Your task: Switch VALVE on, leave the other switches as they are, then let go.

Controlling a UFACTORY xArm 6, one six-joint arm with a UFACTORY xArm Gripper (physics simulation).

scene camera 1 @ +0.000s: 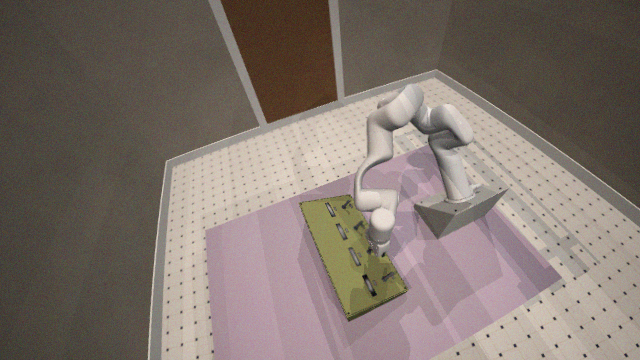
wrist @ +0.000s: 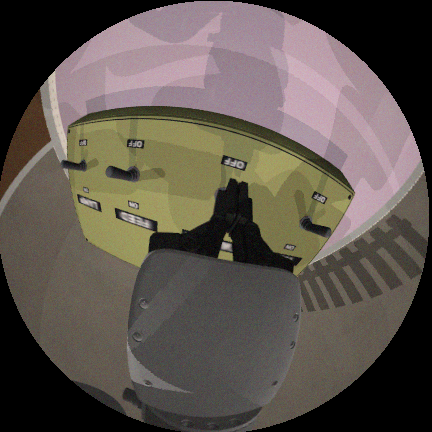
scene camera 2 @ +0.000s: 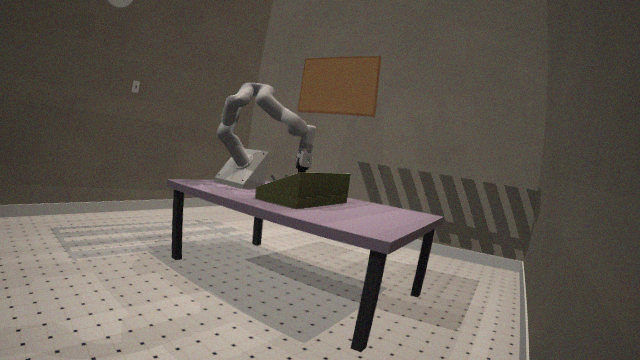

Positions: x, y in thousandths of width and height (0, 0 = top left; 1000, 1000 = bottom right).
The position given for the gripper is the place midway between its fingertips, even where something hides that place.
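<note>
An olive switch panel (wrist: 413, 365) appears in the wrist view, and the gripper (wrist: 541, 441) is visible there with it.
</note>
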